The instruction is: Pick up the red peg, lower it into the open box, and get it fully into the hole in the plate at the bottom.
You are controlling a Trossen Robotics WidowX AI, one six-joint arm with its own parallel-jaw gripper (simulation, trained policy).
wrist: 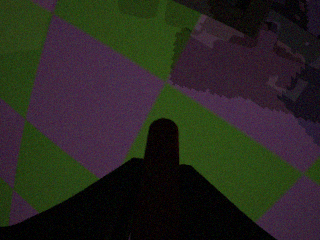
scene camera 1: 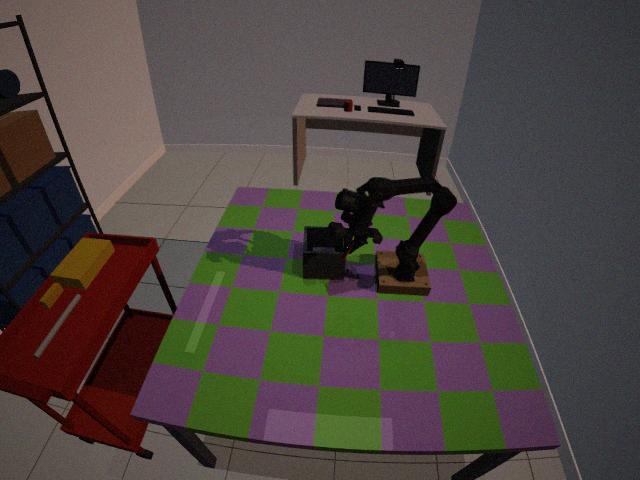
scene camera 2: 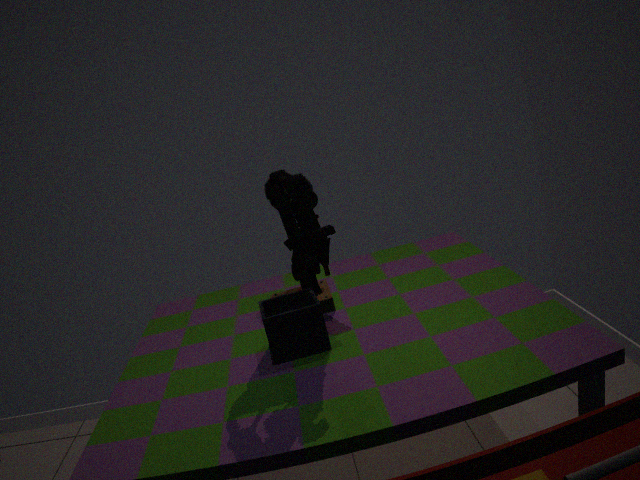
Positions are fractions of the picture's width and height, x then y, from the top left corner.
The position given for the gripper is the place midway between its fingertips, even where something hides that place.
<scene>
gripper: wrist 0.50, 0.72; scene camera 1 0.54, 0.53; scene camera 2 0.51, 0.55
</scene>
